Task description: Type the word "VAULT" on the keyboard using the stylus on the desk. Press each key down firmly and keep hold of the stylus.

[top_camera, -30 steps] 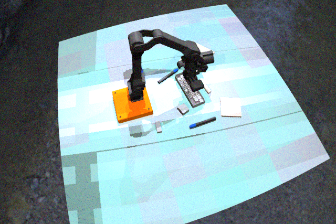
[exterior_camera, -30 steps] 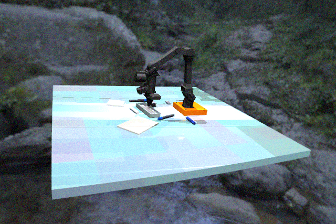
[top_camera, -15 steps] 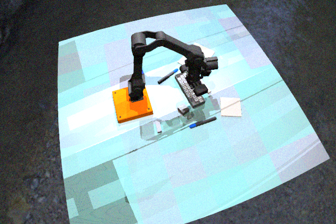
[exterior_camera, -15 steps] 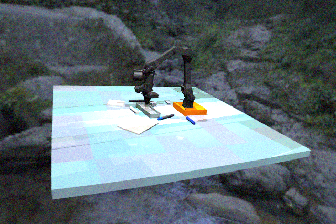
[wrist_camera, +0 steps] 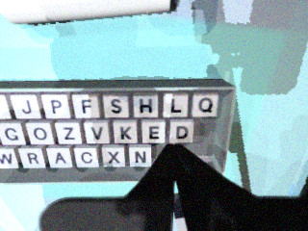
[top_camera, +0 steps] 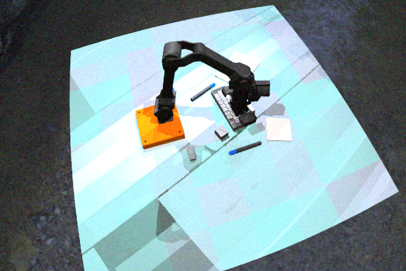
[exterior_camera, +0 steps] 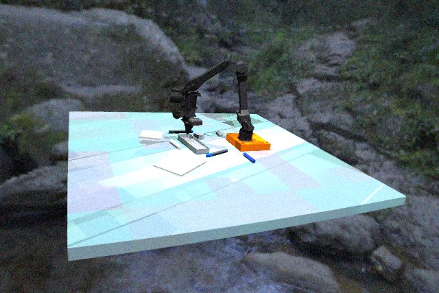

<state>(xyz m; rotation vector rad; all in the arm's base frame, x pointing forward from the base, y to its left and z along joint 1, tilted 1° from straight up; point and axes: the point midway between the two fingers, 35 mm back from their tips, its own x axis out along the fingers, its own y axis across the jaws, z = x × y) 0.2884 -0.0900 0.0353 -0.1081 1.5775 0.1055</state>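
Now: the stylus 230 mm behind my gripper tip, 220 mm to the left of it and 30 mm below it. Also, from my gripper tip: grey cube (80 mm behind, 40 mm to the right, 30 mm below); small pad (160 mm ahead, 100 mm to the right, 40 mm below); white cylinder (80 mm ahead, 60 mm to the left, 30 mm below).
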